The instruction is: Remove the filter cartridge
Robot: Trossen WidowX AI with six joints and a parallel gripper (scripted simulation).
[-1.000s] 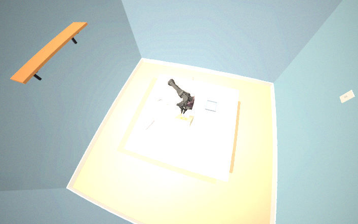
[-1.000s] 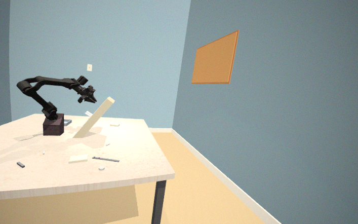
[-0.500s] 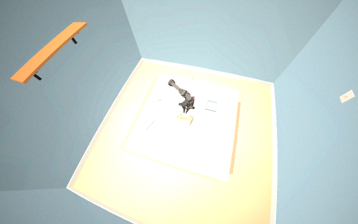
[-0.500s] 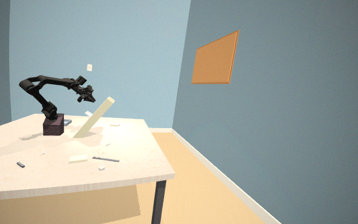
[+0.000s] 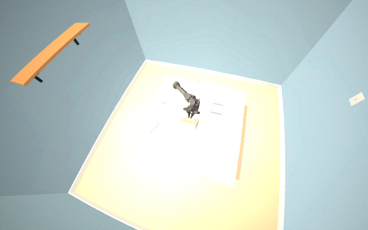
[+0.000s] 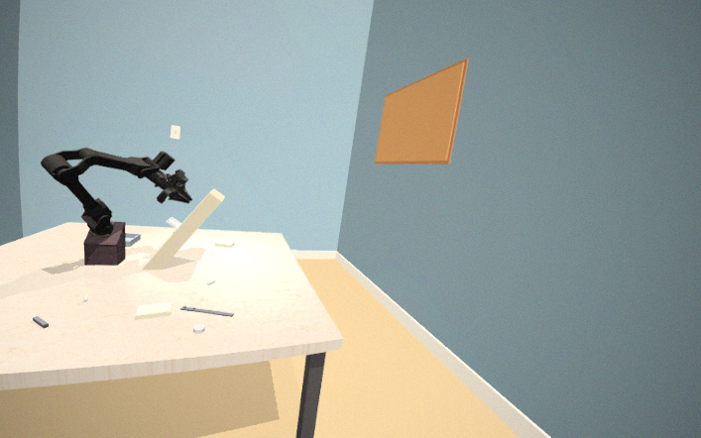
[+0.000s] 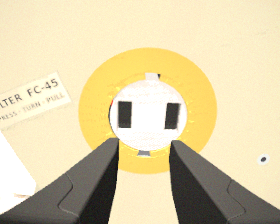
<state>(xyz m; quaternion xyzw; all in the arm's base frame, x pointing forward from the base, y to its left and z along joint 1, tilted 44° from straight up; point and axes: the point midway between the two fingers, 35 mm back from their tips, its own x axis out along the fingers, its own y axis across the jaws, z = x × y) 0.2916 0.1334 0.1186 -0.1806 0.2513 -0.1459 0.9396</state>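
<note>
The white filter cartridge is 40 mm ahead of my gripper tip and 30 mm below it. From my gripper tip the other things lie so: cream service panel: 110 mm below; then tray: 390 mm behind, 280 mm below, 270 mm to the left.
</note>
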